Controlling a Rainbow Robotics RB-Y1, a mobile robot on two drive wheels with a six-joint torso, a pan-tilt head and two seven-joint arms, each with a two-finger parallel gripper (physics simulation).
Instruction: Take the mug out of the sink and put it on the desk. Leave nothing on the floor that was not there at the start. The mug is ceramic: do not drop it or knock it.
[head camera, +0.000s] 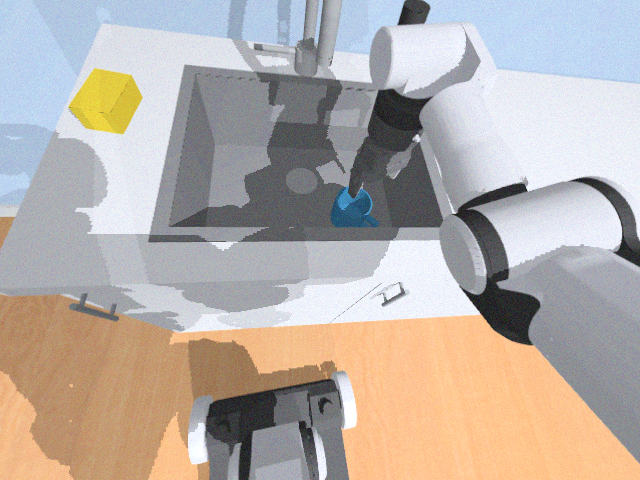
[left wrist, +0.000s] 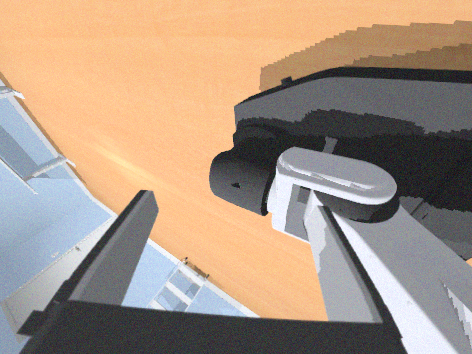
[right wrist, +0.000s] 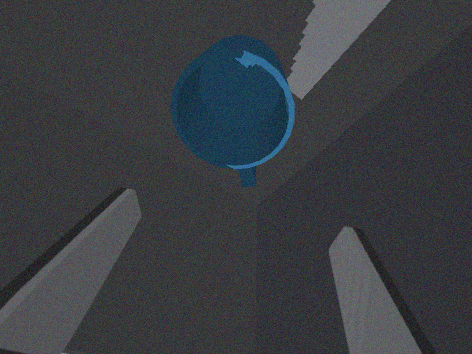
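Pixels of known places: left gripper, between the fingertips: (left wrist: 234, 207); right gripper, between the fingertips: (head camera: 372, 185) (right wrist: 235, 220); robot's base, origin of its link: (head camera: 276, 408).
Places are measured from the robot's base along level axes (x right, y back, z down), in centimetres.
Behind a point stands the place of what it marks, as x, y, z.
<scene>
The blue mug (head camera: 347, 213) @[23.0, -50.1, -71.8] (right wrist: 234, 115) @[23.6, -46.6, -71.9] stands in the grey sink (head camera: 172, 155), near its front wall and toward the right in the head view. Its handle points to the lower right there. My right gripper (right wrist: 235, 220) @[24.4, -48.3, -86.8] is open and reaches down into the sink. In the right wrist view the mug lies beyond the fingertips, toward the top, and is not between the fingers. In the head view a dark finger overlaps the mug's rim; whether it touches is unclear. My left gripper (left wrist: 234, 207) @[-21.4, 32.8, -52.9] is open and empty above the wooden floor. The white worktop (head camera: 573, 129) @[81.3, -59.9, -91.1] surrounds the sink.
A yellow block (head camera: 105, 100) @[-23.4, -61.3, -95.6] sits on the worktop left of the sink. The faucet (head camera: 306, 59) @[13.0, -76.4, -95.1] rises behind the sink. The round drain (head camera: 301, 180) is left of the mug. Cabinet handles (head camera: 94, 312) @[-30.7, -30.4, -75.8] (head camera: 395, 295) stick out in front. My base (head camera: 268, 408) @[-2.7, -2.9, -19.1] stands on the wooden floor (head camera: 439, 392) @[73.8, 6.7, -0.2].
</scene>
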